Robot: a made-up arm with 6 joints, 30 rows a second.
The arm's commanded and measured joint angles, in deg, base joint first. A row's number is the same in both.
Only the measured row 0 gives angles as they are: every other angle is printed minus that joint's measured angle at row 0.
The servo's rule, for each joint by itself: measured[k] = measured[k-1] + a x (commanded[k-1-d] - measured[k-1]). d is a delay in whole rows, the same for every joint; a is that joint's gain. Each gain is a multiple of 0.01, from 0.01 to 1. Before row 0 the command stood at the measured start. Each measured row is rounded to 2 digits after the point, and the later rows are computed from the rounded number. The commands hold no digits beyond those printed.
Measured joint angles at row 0: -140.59, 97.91, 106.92, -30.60, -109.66, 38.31
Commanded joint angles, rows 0 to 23: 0.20, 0.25, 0.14, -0.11, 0.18, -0.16; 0.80, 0.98, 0.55, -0.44, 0.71, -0.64; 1.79, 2.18, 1.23, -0.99, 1.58, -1.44; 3.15, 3.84, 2.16, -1.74, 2.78, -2.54; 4.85, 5.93, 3.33, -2.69, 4.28, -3.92; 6.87, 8.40, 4.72, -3.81, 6.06, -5.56; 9.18, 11.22, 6.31, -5.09, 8.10, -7.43; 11.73, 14.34, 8.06, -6.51, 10.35, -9.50; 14.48, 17.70, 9.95, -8.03, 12.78, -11.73; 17.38, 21.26, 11.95, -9.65, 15.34, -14.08; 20.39, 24.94, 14.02, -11.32, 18.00, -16.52; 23.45, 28.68, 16.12, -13.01, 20.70, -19.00; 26.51, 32.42, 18.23, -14.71, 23.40, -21.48; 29.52, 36.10, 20.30, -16.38, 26.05, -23.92; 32.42, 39.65, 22.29, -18.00, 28.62, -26.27; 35.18, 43.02, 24.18, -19.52, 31.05, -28.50; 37.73, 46.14, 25.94, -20.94, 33.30, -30.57; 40.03, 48.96, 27.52, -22.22, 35.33, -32.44; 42.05, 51.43, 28.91, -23.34, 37.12, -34.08; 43.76, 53.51, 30.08, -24.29, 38.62, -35.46; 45.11, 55.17, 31.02, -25.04, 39.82, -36.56; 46.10, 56.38, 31.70, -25.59, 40.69, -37.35; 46.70, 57.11, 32.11, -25.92, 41.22, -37.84; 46.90, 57.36, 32.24, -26.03, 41.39, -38.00
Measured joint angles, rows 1 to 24: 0.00, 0.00, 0.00, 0.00, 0.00, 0.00; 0.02, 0.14, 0.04, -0.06, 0.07, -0.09; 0.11, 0.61, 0.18, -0.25, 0.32, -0.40; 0.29, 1.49, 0.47, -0.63, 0.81, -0.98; 0.60, 2.81, 0.94, -1.20, 1.58, -1.85; 1.07, 4.56, 1.61, -1.96, 2.63, -3.01; 1.71, 6.71, 2.48, -2.90, 3.97, -4.44; 2.53, 9.24, 3.55, -4.02, 5.58, -6.11; 3.54, 12.10, 4.81, -5.29, 7.44, -8.01; 4.74, 15.24, 6.25, -6.69, 9.52, -10.09; 6.13, 18.61, 7.85, -8.20, 11.79, -12.32; 7.70, 22.15, 9.58, -9.79, 14.21, -14.67; 9.43, 25.81, 11.41, -11.43, 16.74, -17.09; 11.31, 29.51, 13.32, -13.10, 19.34, -19.55; 13.31, 33.20, 15.27, -14.77, 21.96, -22.00; 15.41, 36.81, 17.24, -16.42, 24.56, -24.39; 17.58, 40.29, 19.18, -18.00, 27.09, -26.69; 19.80, 43.57, 21.07, -19.50, 29.51, -28.86; 22.03, 46.59, 22.88, -20.89, 31.78, -30.86; 24.23, 49.30, 24.57, -22.14, 33.86, -32.66; 26.38, 51.66, 26.11, -23.24, 35.72, -34.23; 28.44, 53.63, 27.48, -24.16, 37.32, -35.53; 30.38, 55.17, 28.66, -24.89, 38.63, -36.55; 32.18, 56.26, 29.63, -25.42, 39.64, -37.27
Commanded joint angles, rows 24 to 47: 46.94, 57.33, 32.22, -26.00, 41.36, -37.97; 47.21, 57.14, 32.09, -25.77, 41.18, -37.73; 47.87, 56.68, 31.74, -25.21, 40.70, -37.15; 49.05, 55.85, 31.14, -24.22, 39.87, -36.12; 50.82, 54.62, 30.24, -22.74, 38.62, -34.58; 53.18, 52.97, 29.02, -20.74, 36.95, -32.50; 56.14, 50.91, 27.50, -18.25, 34.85, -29.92; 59.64, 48.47, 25.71, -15.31, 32.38, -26.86; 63.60, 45.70, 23.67, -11.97, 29.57, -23.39; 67.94, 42.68, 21.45, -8.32, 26.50, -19.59; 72.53, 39.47, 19.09, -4.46, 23.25, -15.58; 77.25, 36.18, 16.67, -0.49, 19.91, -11.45; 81.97, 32.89, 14.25, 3.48, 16.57, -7.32; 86.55, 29.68, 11.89, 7.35, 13.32, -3.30; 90.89, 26.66, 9.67, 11.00, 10.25, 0.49; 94.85, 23.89, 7.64, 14.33, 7.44, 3.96; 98.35, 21.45, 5.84, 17.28, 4.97, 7.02; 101.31, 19.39, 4.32, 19.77, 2.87, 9.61; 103.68, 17.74, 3.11, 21.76, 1.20, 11.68; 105.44, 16.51, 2.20, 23.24, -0.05, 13.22; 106.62, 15.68, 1.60, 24.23, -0.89, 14.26; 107.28, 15.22, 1.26, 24.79, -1.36, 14.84; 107.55, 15.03, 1.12, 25.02, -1.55, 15.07; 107.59, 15.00, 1.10, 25.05, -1.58, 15.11
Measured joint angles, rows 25 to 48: 33.80, 56.88, 30.36, -25.73, 40.32, -37.68; 35.25, 57.13, 30.88, -25.87, 40.73, -37.84; 36.57, 57.14, 31.22, -25.82, 40.91, -37.78; 37.81, 56.88, 31.37, -25.51, 40.83, -37.43; 39.05, 56.30, 31.31, -24.85, 40.46, -36.70; 40.34, 55.36, 31.01, -23.77, 39.74, -35.51; 41.75, 54.02, 30.45, -22.22, 38.65, -33.82; 43.33, 52.28, 29.62, -20.20, 37.17, -31.64; 45.12, 50.15, 28.53, -17.71, 35.30, -28.96; 47.15, 47.66, 27.17, -14.78, 33.07, -25.84; 49.44, 44.87, 25.57, -11.49, 30.51, -22.34; 51.98, 41.85, 23.76, -7.90, 27.68, -18.55; 54.76, 38.67, 21.77, -4.12, 24.65, -14.57; 57.75, 35.43, 19.66, -0.24, 21.50, -10.51; 60.92, 32.21, 17.48, 3.63, 18.31, -6.47; 64.22, 29.10, 15.29, 7.39, 15.17, -2.57; 67.59, 26.18, 13.15, 10.93, 12.16, 1.09; 70.97, 23.53, 11.10, 14.17, 9.36, 4.41; 74.31, 21.21, 9.20, 17.03, 6.83, 7.32; 77.54, 19.27, 7.49, 19.44, 4.63, 9.76; 80.61, 17.72, 6.01, 21.38, 2.80, 11.70; 83.47, 16.58, 4.78, 22.83, 1.36, 13.13; 86.09, 15.82, 3.79, 23.83, 0.30, 14.09; 88.45, 15.38, 3.04, 24.44, -0.42, 14.64
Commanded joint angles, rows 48 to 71: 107.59, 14.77, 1.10, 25.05, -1.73, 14.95; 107.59, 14.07, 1.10, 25.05, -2.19, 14.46; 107.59, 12.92, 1.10, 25.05, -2.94, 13.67; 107.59, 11.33, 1.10, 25.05, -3.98, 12.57; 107.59, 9.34, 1.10, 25.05, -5.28, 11.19; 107.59, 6.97, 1.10, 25.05, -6.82, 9.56; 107.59, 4.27, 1.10, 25.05, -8.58, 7.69; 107.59, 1.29, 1.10, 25.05, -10.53, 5.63; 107.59, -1.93, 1.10, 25.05, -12.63, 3.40; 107.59, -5.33, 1.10, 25.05, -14.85, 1.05; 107.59, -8.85, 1.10, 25.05, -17.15, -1.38; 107.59, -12.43, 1.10, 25.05, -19.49, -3.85; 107.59, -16.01, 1.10, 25.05, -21.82, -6.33; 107.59, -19.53, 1.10, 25.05, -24.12, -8.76; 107.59, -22.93, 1.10, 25.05, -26.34, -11.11; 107.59, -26.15, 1.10, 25.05, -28.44, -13.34; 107.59, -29.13, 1.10, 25.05, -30.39, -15.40; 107.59, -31.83, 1.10, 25.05, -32.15, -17.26; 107.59, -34.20, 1.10, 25.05, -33.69, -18.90; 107.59, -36.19, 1.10, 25.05, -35.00, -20.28; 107.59, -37.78, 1.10, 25.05, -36.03, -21.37; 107.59, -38.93, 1.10, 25.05, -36.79, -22.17; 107.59, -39.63, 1.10, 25.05, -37.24, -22.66; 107.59, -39.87, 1.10, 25.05, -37.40, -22.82
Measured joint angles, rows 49 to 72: 90.56, 15.17, 2.50, 24.75, -0.87, 14.90; 92.43, 14.95, 2.11, 24.90, -1.21, 14.93; 94.10, 14.46, 1.83, 24.98, -1.59, 14.67; 95.58, 13.60, 1.63, 25.02, -2.12, 14.11; 96.90, 12.33, 1.48, 25.04, -2.85, 13.25; 98.08, 10.66, 1.37, 25.05, -3.80, 12.10; 99.13, 8.59, 1.29, 25.05, -4.98, 10.68; 100.06, 6.17, 1.24, 25.05, -6.38, 9.01; 100.89, 3.44, 1.20, 25.05, -8.00, 7.12; 101.63, 0.43, 1.17, 25.05, -9.81, 5.04; 102.29, -2.80, 1.15, 25.05, -11.78, 2.81; 102.87, -6.19, 1.14, 25.05, -13.87, 0.46; 103.39, -9.68, 1.13, 25.05, -16.06, -1.95; 103.85, -13.22, 1.12, 25.05, -18.31, -4.40; 104.26, -16.75, 1.11, 25.05, -20.58, -6.84; 104.63, -20.21, 1.11, 25.05, -22.83, -9.23; 104.96, -23.54, 1.11, 25.05, -25.02, -11.53; 105.25, -26.67, 1.11, 25.05, -27.11, -13.70; 105.51, -29.56, 1.11, 25.05, -29.08, -15.69; 105.74, -32.16, 1.11, 25.05, -30.88, -17.49; 105.94, -34.42, 1.11, 25.05, -32.49, -19.05; 106.12, -36.30, 1.11, 25.05, -33.87, -20.35; 106.28, -37.77, 1.11, 25.05, -35.01, -21.37; 106.42, -38.81, 1.11, 25.05, -35.88, -22.09
